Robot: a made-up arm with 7 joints.
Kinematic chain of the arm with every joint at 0, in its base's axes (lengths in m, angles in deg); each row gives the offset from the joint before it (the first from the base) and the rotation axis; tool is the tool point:
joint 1: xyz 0 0.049 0 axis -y
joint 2: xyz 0 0.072 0 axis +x
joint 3: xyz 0 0 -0.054 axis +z
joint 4: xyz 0 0 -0.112 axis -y
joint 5: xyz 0 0 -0.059 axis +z
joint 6: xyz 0 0 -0.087 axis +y
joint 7: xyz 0 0 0 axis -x
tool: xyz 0 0 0
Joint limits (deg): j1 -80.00..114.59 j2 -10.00..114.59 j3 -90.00..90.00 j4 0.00..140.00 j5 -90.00..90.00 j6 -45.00..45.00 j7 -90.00..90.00
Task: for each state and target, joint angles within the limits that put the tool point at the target. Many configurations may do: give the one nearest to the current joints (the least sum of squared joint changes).
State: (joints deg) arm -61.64 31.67 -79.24 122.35 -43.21 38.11 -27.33
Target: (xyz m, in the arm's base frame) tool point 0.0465 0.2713 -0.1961
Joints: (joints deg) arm -15.66 65.90 -45.53 72.80 -43.21 38.11 -27.33
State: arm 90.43 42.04 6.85 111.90 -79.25 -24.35 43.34
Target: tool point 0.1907 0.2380 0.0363
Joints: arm 52.56 36.39 6.87 87.04 -79.25 -24.35 43.34
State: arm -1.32 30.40 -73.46 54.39 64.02 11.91 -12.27
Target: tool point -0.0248 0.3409 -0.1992
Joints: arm -12.61 63.59 -76.62 34.85 64.02 11.91 -12.27
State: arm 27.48 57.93 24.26 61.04 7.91 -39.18 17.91
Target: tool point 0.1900 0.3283 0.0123
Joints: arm 58.20 47.23 13.72 51.23 7.91 -39.18 17.91
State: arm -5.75 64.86 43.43 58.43 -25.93 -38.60 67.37
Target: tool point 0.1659 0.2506 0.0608
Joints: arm -29.38 107.13 38.19 91.01 -25.93 -38.60 67.37
